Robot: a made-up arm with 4 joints.
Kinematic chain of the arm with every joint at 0, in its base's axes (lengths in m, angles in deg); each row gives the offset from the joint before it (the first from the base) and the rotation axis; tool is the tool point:
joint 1: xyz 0 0 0.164 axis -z
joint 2: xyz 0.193 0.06 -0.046 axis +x
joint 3: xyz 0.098 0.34 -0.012 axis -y
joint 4: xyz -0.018 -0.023 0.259 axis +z
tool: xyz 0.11 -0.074 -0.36
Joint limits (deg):
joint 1: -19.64..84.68
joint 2: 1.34..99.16
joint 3: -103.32..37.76
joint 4: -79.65..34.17
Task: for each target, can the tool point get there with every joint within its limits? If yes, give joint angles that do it. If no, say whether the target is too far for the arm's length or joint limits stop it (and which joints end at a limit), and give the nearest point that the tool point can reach.
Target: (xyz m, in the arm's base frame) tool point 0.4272 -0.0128 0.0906
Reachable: yes | joints 43.90 23.80 -6.60 -31.31
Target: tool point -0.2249 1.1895 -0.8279
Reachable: no: too far | nearest point 0.1306 0.4514 -0.0384 | short by 1.138 m
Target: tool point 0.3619 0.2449 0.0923
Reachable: yes | joints 5.88 22.52 7.16 -34.14
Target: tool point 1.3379 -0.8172 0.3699
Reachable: no: too far | nearest point 0.4915 -0.3002 0.2004 | short by 1.006 m
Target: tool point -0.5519 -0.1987 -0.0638
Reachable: no: joint limits stop it (at a limit: joint 1, joint 2, joint 3, joint 4) | nearest point -0.0309 -0.2129 0.2982 | short by 0.635 m
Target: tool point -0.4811 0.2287 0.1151
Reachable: no: joint limits stop it (at a limit: joint 1, joint 3) | nearest point 0.0274 0.4184 0.1150 | short by 0.543 m
